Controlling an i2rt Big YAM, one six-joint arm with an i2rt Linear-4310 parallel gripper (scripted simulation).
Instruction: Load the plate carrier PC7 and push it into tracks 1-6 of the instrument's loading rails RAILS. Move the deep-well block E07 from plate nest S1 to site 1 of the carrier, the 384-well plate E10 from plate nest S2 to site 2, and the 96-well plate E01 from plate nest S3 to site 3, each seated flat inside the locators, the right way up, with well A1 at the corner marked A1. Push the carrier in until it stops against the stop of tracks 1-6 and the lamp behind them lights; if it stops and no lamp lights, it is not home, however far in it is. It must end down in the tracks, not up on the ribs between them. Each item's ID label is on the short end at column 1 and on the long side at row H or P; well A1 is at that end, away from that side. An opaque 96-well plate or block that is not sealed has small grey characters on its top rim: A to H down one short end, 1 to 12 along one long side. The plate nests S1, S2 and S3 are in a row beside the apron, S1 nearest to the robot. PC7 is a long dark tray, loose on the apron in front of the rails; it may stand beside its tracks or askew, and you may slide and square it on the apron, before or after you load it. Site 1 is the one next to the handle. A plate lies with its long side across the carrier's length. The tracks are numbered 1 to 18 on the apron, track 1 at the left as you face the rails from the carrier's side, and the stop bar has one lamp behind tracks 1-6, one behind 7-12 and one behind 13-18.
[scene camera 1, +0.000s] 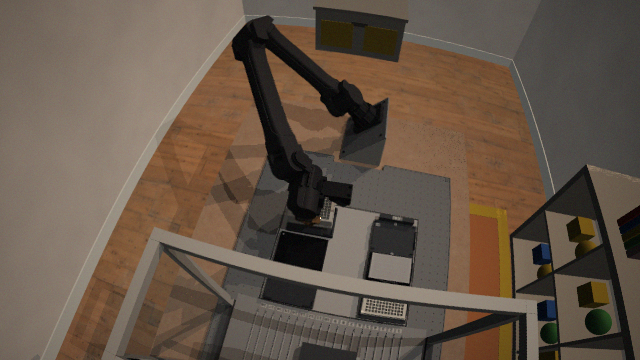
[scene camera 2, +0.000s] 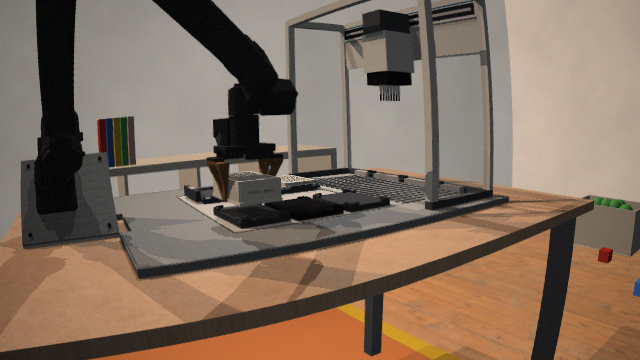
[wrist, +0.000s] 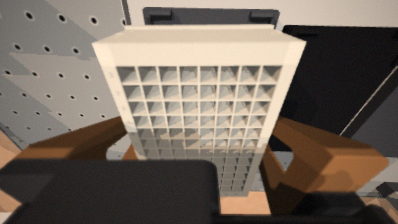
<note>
In view: my gripper (scene camera 2: 246, 198), a 96-well plate E01 (scene camera 1: 384, 309), a dark carrier PC7 (scene camera 1: 393, 235), a nest S2 (scene camera 2: 316, 209) and a nest S1 (scene camera 2: 261, 215).
My gripper is seen too in the wrist view (wrist: 199, 111). The wrist view misses the 96-well plate E01: it is out of frame. The wrist view does not show the dark carrier PC7: it is out of frame.
</note>
